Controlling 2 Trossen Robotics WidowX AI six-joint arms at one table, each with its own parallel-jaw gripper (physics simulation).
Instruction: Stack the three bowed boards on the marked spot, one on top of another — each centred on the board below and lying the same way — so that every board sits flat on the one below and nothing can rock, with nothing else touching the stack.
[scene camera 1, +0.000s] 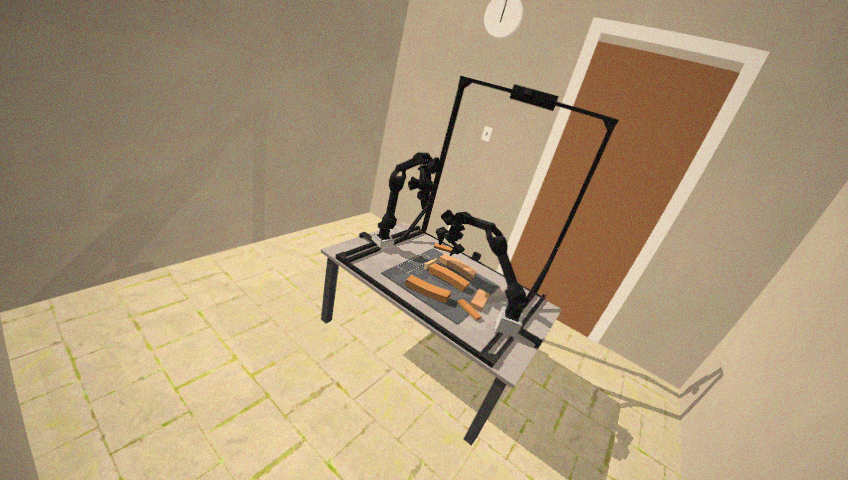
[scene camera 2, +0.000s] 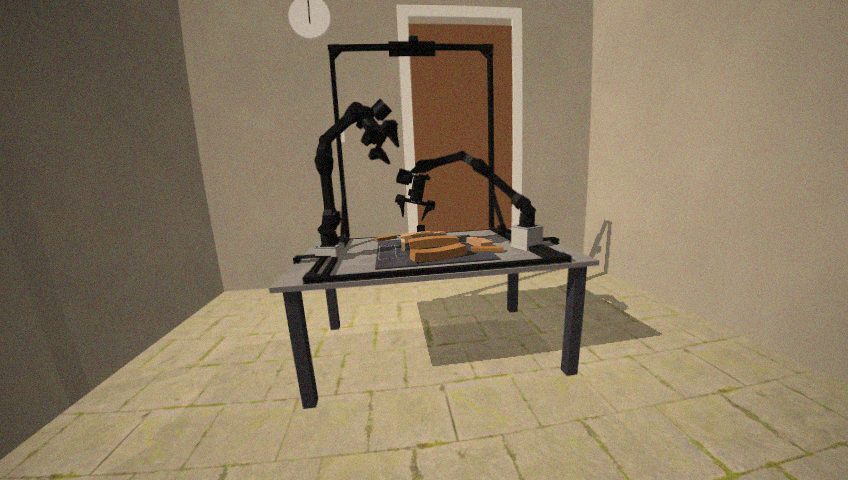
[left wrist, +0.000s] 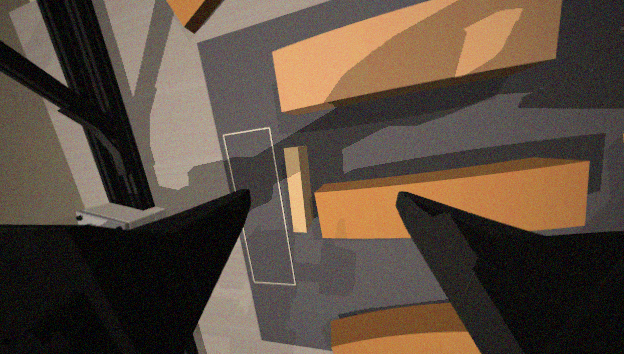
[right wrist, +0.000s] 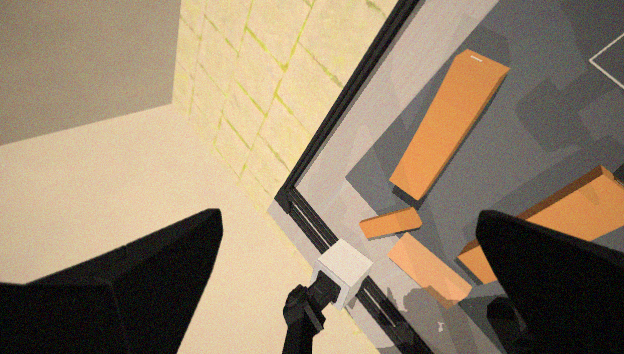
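Seen in the pictures: left gripper, fingertip midpoint: (scene camera 1: 445, 250) (scene camera 2: 412, 219) (left wrist: 324, 197); right gripper, fingertip midpoint: (scene camera 1: 423, 206) (scene camera 2: 393, 155) (right wrist: 348, 221); left arm's base at its link origin: (scene camera 1: 512, 315) (scene camera 2: 527, 225) (right wrist: 327, 286); right arm's base at its link origin: (scene camera 1: 383, 236) (scene camera 2: 329, 244).
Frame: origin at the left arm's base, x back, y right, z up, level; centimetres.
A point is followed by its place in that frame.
Three bowed boards lie apart, side by side, on the dark mat (left wrist: 227, 85) @[x -51.5, y 49.0, z -9.4 cm]: the near board (scene camera 1: 427, 289) @[x -42.8, y 4.1, z -5.7 cm] (scene camera 2: 437, 253) @[x -45.1, y 4.0, z -6.5 cm] (right wrist: 450, 125) @[x -45.5, y 7.9, z -5.6 cm], the middle board (scene camera 1: 447, 277) @[x -35.9, y 21.9, z -5.9 cm] (scene camera 2: 433, 242) @[x -36.9, y 22.2, z -6.4 cm] (left wrist: 450, 200) @[x -34.0, y 25.1, z -4.5 cm] and the far board (scene camera 1: 457, 265) @[x -33.3, y 36.7, z -4.9 cm] (left wrist: 310, 75) @[x -40.6, y 42.3, z -5.2 cm]. The marked spot, a thin white rectangle (left wrist: 283, 206) (right wrist: 590, 60), is beside their left ends and holds no board. A narrow pale strip (left wrist: 297, 200) @[x -48.4, y 31.0, z -5.3 cm] stands between it and the middle board. My left gripper (scene camera 1: 448, 246) @[x -42.5, y 32.2, z 4.1 cm] (scene camera 2: 413, 217) @[x -42.5, y 32.2, z 4.1 cm] (left wrist: 324, 197) @[x -42.5, y 32.2, z 4.1 cm] is open and empty, above the strip area. My right gripper (scene camera 2: 393, 153) @[x -57.2, y 14.1, z 32.7 cm] (right wrist: 348, 221) @[x -57.2, y 14.1, z 32.7 cm] is open and empty, high at the left.
A small orange block (scene camera 1: 468, 308) @[x -20.2, y 4.1, z -7.8 cm] (right wrist: 391, 223) @[x -20.8, y 5.5, z -7.8 cm] and a wider pale-orange block (scene camera 1: 479, 297) @[x -16.2, y 15.3, z -6.8 cm] (right wrist: 430, 270) @[x -17.3, y 16.2, z -6.7 cm] lie right of the boards. Another orange piece (scene camera 1: 443, 246) @[x -46.8, y 60.6, z -8.3 cm] (scene camera 2: 386, 237) @[x -46.9, y 58.3, z -8.6 cm] (left wrist: 190, 11) @[x -50.7, y 58.2, z -8.4 cm] lies at the back left. A black overhead frame (scene camera 2: 333, 89) @[x -65.8, y 72.7, z 71.6 cm] rises behind the table.
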